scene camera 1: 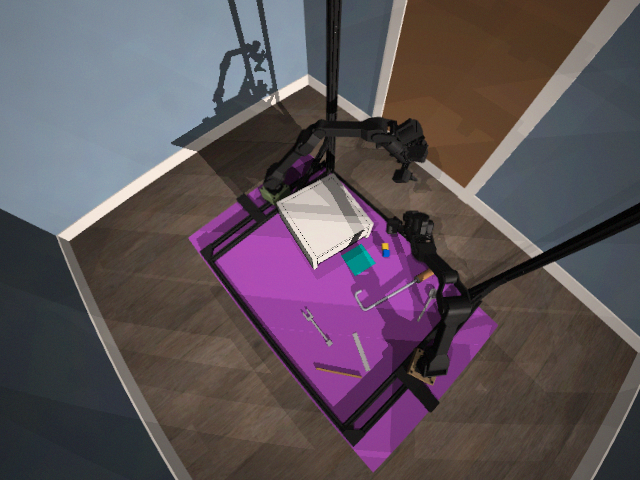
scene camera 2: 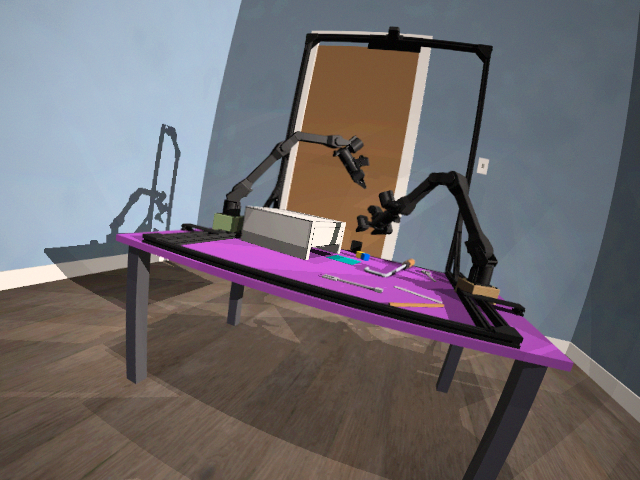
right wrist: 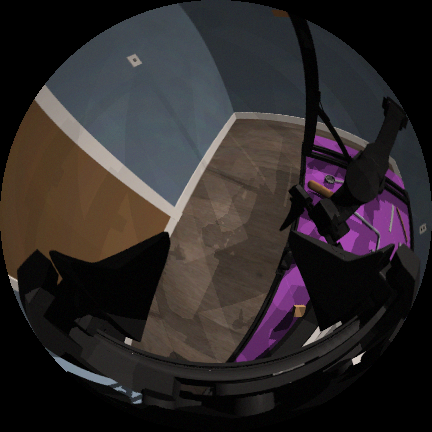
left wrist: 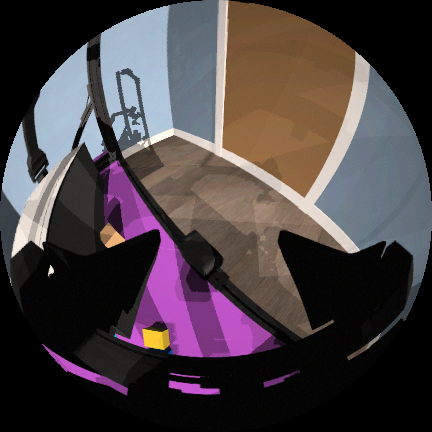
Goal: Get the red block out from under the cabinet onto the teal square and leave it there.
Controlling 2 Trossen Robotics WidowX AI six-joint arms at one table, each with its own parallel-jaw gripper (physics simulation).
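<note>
The red block does not show in any view. The white cabinet stands towards the back left of the table, with a dark opening low on its right side in scene camera 2. The teal square lies flat beside that side, with no block on it. My left gripper is open and empty, above the table near the cabinet's right corner. My right gripper is open and empty, high beyond the table's back edge.
A yellow block and blue block sit right of the square. A tan block lies behind the cabinet. A metal hook with an orange handle, a forked tool and a grey bar lie forward.
</note>
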